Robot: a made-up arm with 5 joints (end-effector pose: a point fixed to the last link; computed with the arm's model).
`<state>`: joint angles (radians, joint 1 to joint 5).
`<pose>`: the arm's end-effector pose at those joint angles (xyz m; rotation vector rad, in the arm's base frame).
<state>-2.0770 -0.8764 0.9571 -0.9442 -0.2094</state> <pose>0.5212 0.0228 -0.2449 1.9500 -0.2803 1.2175</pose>
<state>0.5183 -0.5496 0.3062 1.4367 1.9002</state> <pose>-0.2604 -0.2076 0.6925 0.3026 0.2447 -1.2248</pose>
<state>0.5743 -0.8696 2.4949 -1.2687 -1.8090</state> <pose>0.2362 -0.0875 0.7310 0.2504 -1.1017 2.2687</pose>
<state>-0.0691 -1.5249 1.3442 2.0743 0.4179</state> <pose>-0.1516 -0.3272 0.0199 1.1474 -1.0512 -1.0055</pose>
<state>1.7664 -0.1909 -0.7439 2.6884 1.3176</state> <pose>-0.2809 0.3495 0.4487 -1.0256 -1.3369 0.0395</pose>
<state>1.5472 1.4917 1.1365 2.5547 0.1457</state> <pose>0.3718 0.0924 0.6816 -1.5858 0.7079 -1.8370</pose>
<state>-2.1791 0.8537 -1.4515 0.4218 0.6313</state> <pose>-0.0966 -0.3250 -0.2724 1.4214 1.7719 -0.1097</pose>
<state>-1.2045 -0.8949 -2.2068 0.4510 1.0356</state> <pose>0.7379 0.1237 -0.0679 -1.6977 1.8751 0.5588</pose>
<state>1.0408 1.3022 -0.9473 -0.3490 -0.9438</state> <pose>-0.1798 0.3379 0.5889 -1.2643 -0.5444 0.1589</pose>
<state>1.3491 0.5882 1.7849 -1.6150 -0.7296</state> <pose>-0.0410 0.4252 0.4269 -1.9721 -0.0946 1.4382</pose>
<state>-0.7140 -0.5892 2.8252 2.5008 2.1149</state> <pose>0.6419 0.0648 0.2782 -1.8886 1.3171 -1.0430</pose>
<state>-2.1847 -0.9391 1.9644 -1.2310 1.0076</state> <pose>0.4117 0.1214 -0.3176 1.7283 0.3655 0.8782</pose>
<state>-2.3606 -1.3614 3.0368 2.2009 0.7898</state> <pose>0.5415 0.2549 0.4905 -0.1803 0.0976 1.4139</pose>
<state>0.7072 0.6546 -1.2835 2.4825 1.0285</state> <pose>-0.4230 0.1301 0.3033 -0.4572 -1.6873 -0.6752</pose>
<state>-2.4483 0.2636 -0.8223 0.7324 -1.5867</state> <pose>-0.0636 -0.3068 -0.3881 1.4946 -1.2527 -0.6154</pose>
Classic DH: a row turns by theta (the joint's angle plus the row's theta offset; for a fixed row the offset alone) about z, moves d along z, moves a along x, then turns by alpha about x. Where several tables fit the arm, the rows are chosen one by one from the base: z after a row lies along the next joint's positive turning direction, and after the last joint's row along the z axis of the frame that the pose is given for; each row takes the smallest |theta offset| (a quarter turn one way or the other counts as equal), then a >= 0, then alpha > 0; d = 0 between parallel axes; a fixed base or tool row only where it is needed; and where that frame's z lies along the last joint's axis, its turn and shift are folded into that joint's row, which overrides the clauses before.
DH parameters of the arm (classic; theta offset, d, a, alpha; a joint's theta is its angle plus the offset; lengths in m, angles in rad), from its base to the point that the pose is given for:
base (fixed): 1.5708 0.2034 0.0785 -1.5708
joint 1: 1.3578 -0.1897 -0.0372 -1.3823
joint 2: 1.0983 0.017 -0.0907 -0.7276
joint 3: 0.1523 0.1766 -0.1621 0.4565
joint 4: 0.3033 -0.1193 -0.0161 2.1334
joint 5: 0.0718 -0.5234 0.0578 2.3337
tool (fixed): -0.081 -0.0522 0 0

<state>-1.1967 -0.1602 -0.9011 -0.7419 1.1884</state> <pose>0.4541 -0.3699 -0.0530 -0.6657 2.3531 0.4806</pose>
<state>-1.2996 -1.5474 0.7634 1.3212 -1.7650</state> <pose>0.0787 -0.4630 -0.2991 0.9505 -1.9505 -0.5817</pose>
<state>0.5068 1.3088 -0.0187 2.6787 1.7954</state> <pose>0.1504 -0.4142 0.0866 1.0305 -1.8908 0.7596</pose>
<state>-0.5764 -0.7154 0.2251 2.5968 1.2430</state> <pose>-0.1566 -0.2675 -0.0361 1.6060 -0.6227 -1.0760</pose>
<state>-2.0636 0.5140 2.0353 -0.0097 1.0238</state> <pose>-0.0398 0.4041 -0.3247 2.0058 -0.9907 -1.4468</pose>
